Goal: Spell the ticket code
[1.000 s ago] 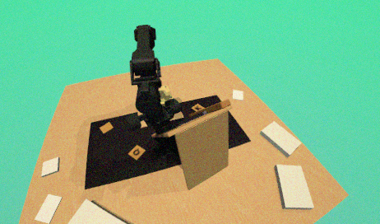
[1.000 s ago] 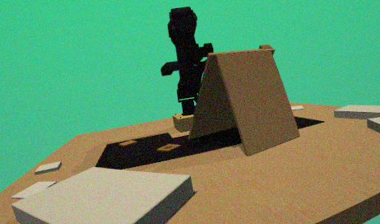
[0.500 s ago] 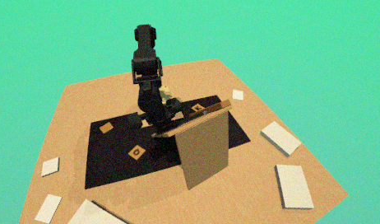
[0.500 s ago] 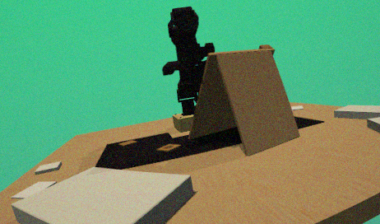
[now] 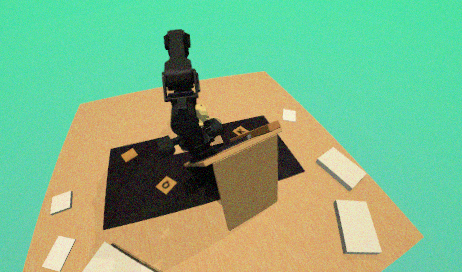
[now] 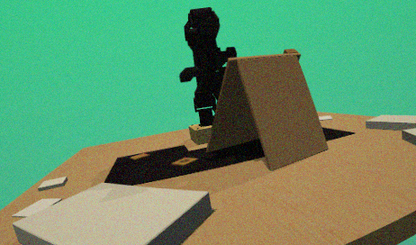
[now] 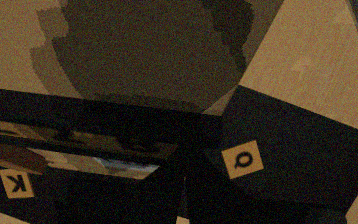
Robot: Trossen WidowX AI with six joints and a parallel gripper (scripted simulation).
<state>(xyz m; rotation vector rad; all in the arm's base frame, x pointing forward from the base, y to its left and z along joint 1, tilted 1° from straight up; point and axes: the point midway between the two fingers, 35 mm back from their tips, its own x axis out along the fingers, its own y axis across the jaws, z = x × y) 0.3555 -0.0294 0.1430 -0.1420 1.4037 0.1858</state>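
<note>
Right now my gripper tip is 7 cm past the white ticket, 7 cm above it and 5 cm to the right of it. Also, from my gripper tip: black mat 17 cm below, 16 cm behind, 3 cm to the left.
</note>
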